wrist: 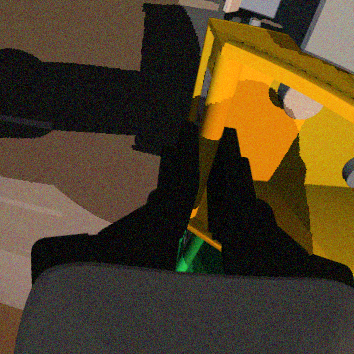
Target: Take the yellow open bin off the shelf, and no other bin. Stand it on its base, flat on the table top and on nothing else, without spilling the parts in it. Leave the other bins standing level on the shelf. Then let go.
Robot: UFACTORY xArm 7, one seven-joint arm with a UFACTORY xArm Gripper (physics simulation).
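Frame: origin at the arm's base, x right, y back, z down, level; millimetres.
Where they show: gripper, fingertip midpoint: (201, 147).
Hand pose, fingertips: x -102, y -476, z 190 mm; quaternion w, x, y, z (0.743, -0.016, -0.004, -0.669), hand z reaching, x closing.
Each offset is from my fingertips to the top centre of the thing. "*": to the spot under its first point.
The yellow open bin {* dx +22, dy -85, dz +30 mm} (327, 155) fills the right side of the wrist view, its inside facing the camera. A pale round part {dx -24, dy -49, dz +14 mm} (302, 103) and a grey part {* dx +28, dy -105, dz +22 mm} (350, 172), cut off by the view's edge, show in it. My gripper (201, 147) is shut on the bin's wall at the near left corner, one black finger outside and one inside. The far right of the bin is cut off, and its underside is hidden. The shelf cannot be made out clearly, and whether the bin touches anything below cannot be told.
Light grey block-like shapes {* dx -74, dy -27, dz -38 mm} (334, 35) stand beyond the bin at the top right. A green object {dx +118, dy -84, dz -34 mm} (189, 259) shows below the bin's edge, between the finger bases. A large black shape (95, 95) covers the left. A brown surface and a pale area (45, 220) lie beyond it.
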